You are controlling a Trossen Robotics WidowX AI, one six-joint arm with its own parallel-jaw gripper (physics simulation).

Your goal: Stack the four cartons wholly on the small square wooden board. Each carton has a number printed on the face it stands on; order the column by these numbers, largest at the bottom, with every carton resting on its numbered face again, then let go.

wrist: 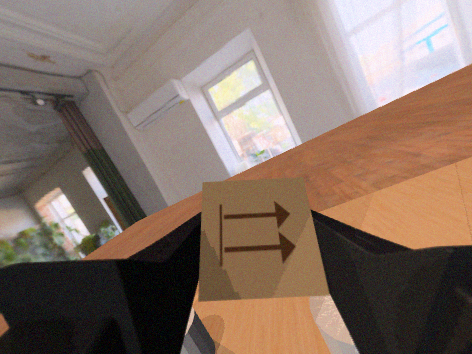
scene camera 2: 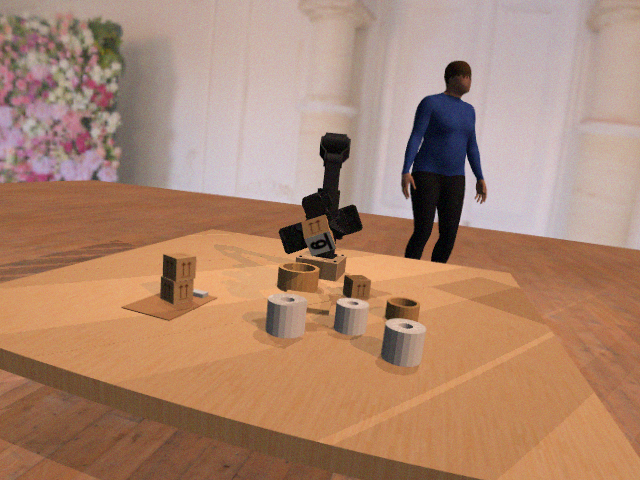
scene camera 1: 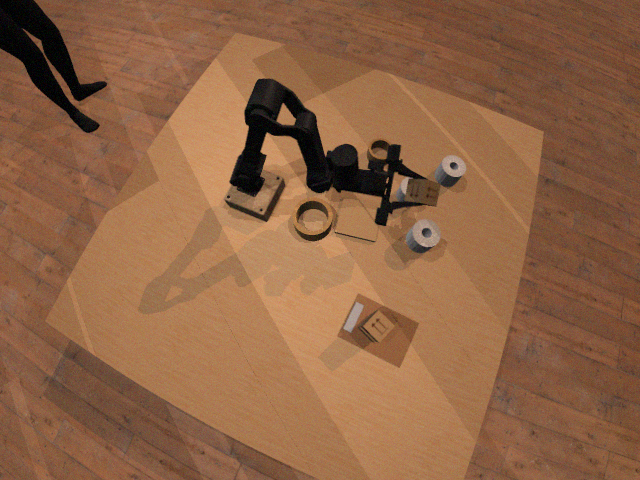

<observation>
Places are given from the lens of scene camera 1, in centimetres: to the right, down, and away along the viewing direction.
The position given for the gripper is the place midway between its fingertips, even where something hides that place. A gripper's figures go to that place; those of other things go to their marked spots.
gripper (scene camera 1: 425, 192): 24, -11, 64
small square wooden board (scene camera 1: 356, 219): 11, -6, 84
</observation>
